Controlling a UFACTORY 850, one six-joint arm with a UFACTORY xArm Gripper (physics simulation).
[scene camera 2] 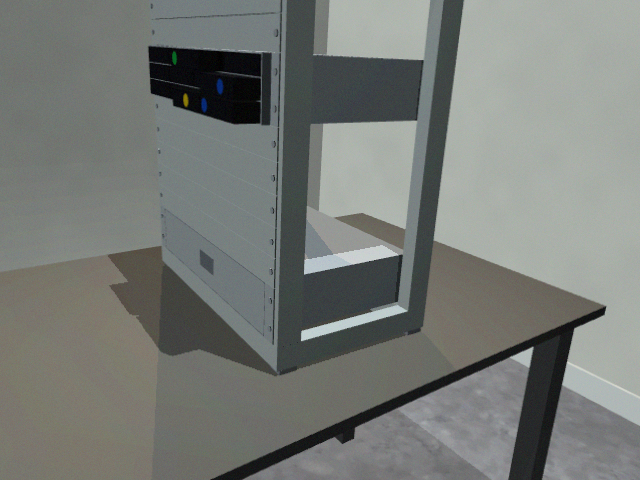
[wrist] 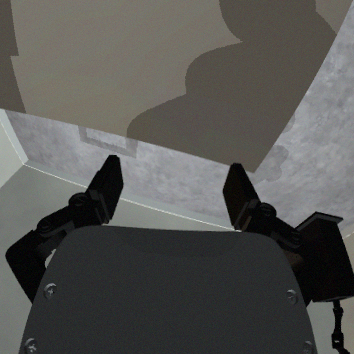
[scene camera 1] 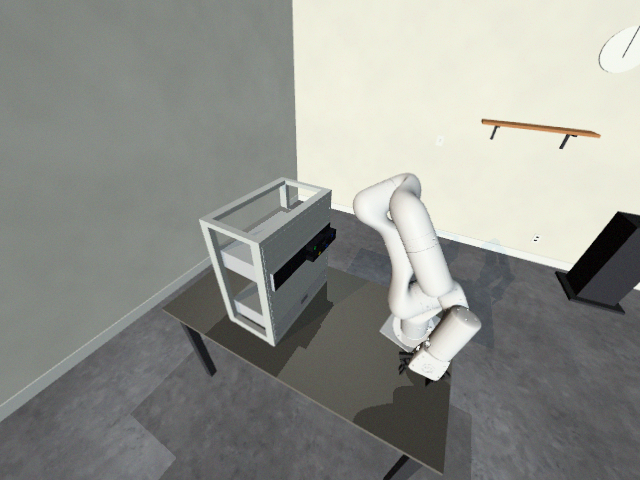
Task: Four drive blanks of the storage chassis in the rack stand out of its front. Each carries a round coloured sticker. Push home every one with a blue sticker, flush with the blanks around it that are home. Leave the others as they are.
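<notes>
The rack point(scene camera 1: 263, 294) point(scene camera 2: 293, 206) stands upright on the table, with the black storage chassis point(scene camera 1: 289, 269) point(scene camera 2: 266, 87) across its upper front. Four blanks stand out. A green-stickered blank point(scene camera 1: 314, 248) point(scene camera 2: 174, 57) is in the top row. One blue-stickered blank point(scene camera 2: 219, 85) is in the middle row. The other blue-stickered blank point(scene camera 2: 204, 104) is in the bottom row, right beside the yellow-stickered blank point(scene camera 1: 319, 253) point(scene camera 2: 185, 100). My gripper point(wrist: 174, 173) is open and empty, well away from the rack; in the first scene view the arm's wrist partly hides it.
The table point(scene camera 1: 330, 372) point(scene camera 2: 77, 320) point(wrist: 100, 60) carries the rack and the arm's base point(scene camera 1: 408, 333). The table's edge shows beyond the fingers in the wrist view. A dark stand point(scene camera 1: 599, 263) is on the floor at right, and a wooden shelf point(scene camera 1: 540, 127) is on the wall.
</notes>
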